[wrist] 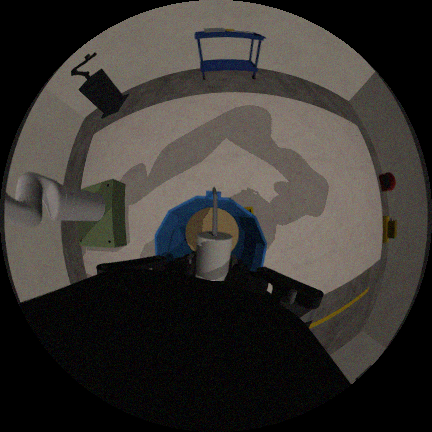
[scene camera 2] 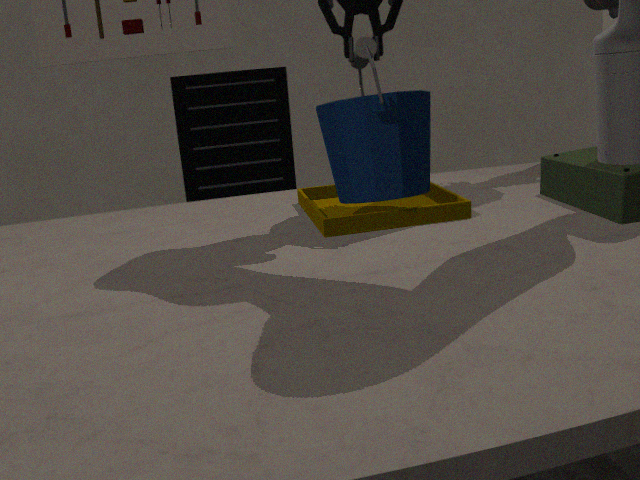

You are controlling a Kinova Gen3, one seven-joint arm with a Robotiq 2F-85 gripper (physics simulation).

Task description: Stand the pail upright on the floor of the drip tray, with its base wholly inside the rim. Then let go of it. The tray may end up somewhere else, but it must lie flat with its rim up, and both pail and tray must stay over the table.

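Places are measured from the arm's base along level axes (x down, y ahead, z right), in millimetres.
Where they show: gripper, fingertip midpoint: (wrist: 213,261) (scene camera 2: 364,61); arm's base, link origin: (wrist: 96,207) (scene camera 2: 626,158).
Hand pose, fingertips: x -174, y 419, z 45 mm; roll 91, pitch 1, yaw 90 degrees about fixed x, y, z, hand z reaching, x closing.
Things, the pixels of their top centre, and the offset from my fingertips. "pt": a spot on its surface instead. Level surfaces: height alone.
- blue pail, surface spot: (scene camera 2: 372,149) pt dx +127, dy +3, dz -84 mm
- yellow drip tray, top centre: (scene camera 2: 376,194) dx +225, dy -13, dz +43 mm
- table, surface height: dx +253 mm
The blue pail (scene camera 2: 372,149) (wrist: 252,240) hangs or stands nearly upright, with its base low over the floor of the yellow drip tray (scene camera 2: 395,219). The base appears within the rim in the scene view; whether it touches the tray floor I cannot tell. The tray lies flat, rim up; a small yellow bit of it (wrist: 249,209) shows beside the pail in the wrist view. My gripper (scene camera 2: 363,49) (wrist: 213,261) is above the pail, shut on the pale cylindrical grip of its wire handle (scene camera 2: 375,74) (wrist: 215,212). The handle stands up. The pail hides much of the tray.
The green block (scene camera 2: 578,180) (wrist: 119,215) under the pale robot arm's base (scene camera 2: 617,103) (wrist: 82,206) stands on the table (scene camera 2: 155,361) (wrist: 325,150), right of the tray in the scene view. A black slatted panel (scene camera 2: 237,134) is behind the table. A blue cart (wrist: 229,65) stands beyond the table.
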